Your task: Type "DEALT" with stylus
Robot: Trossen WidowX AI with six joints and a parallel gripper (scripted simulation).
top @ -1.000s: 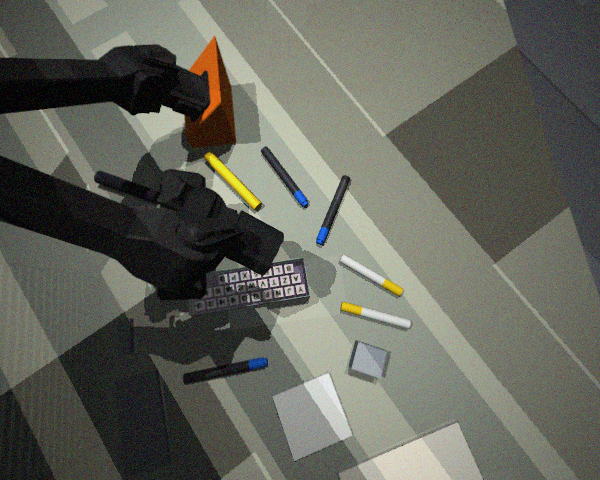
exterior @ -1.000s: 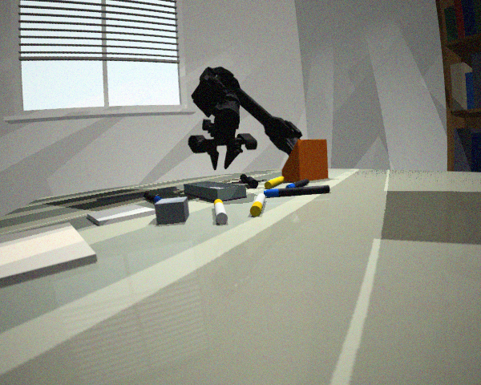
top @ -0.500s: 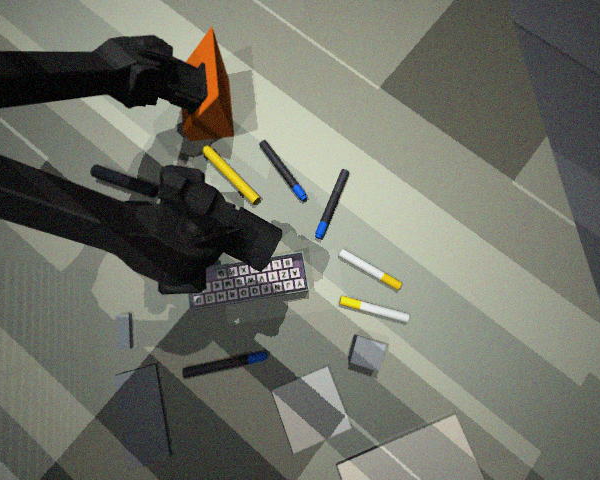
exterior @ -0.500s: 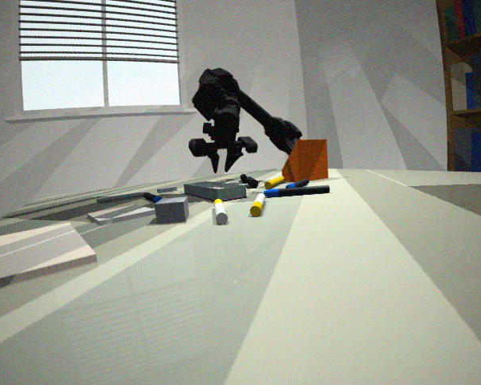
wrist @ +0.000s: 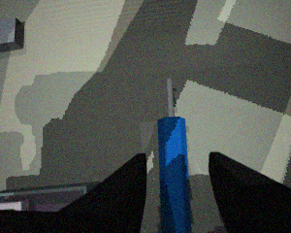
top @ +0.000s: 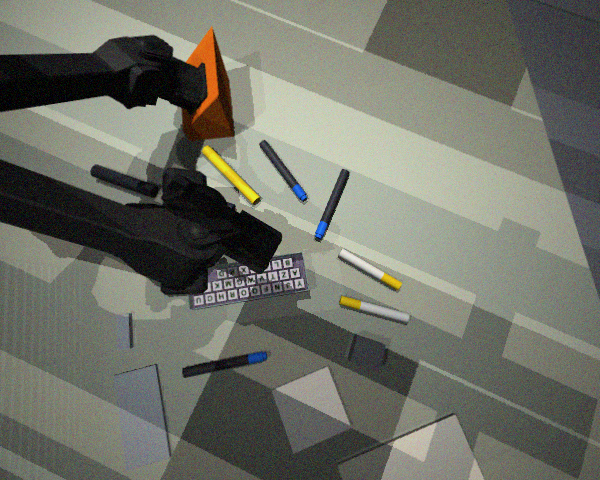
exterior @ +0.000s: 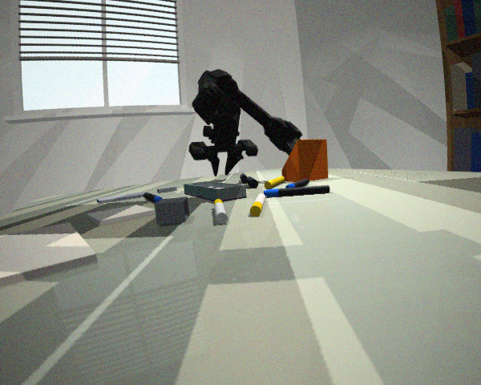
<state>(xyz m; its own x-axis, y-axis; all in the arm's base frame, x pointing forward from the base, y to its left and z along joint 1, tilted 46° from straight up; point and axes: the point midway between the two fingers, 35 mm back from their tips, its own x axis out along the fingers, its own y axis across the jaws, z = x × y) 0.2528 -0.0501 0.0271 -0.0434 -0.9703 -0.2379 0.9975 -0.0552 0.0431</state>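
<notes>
The stylus lies 1 cm to the right of my gripper tip and 3 cm below it. From my gripper tip the other things lie so: flat white pad 30 cm ahead, 19 cm to the left, 3 cm below; yellow stick 12 cm behind, 10 cm to the left, 3 cm below; grey cube 23 cm ahead, 30 cm to the left, 2 cm below.
</notes>
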